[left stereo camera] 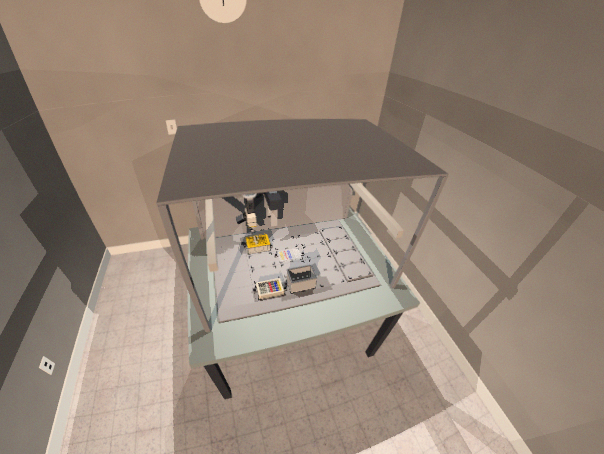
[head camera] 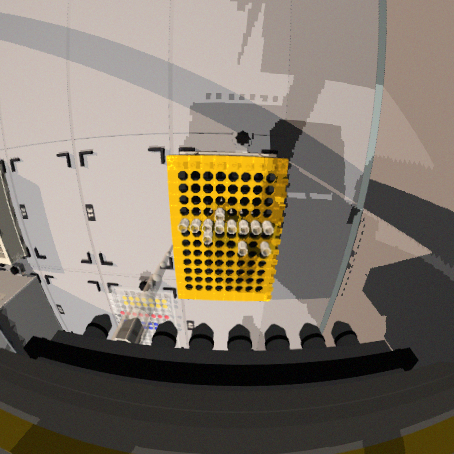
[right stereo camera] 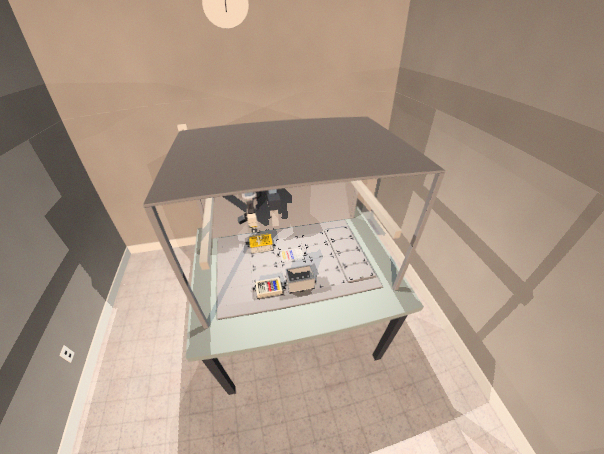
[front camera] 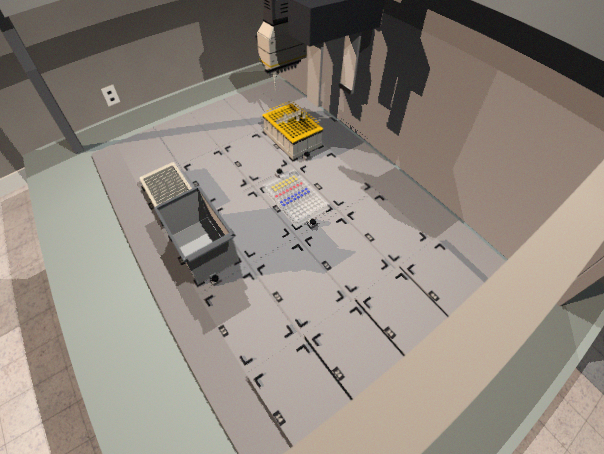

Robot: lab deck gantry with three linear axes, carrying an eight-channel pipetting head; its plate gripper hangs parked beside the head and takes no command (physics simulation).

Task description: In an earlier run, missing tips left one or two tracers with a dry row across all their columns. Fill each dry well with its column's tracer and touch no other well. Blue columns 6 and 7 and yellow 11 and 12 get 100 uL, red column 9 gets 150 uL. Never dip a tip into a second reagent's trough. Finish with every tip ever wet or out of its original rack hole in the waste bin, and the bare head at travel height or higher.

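Looking at a dark roof panel (left stereo camera: 206, 161), I find the same spot on the panel (right stereo camera: 196, 164).
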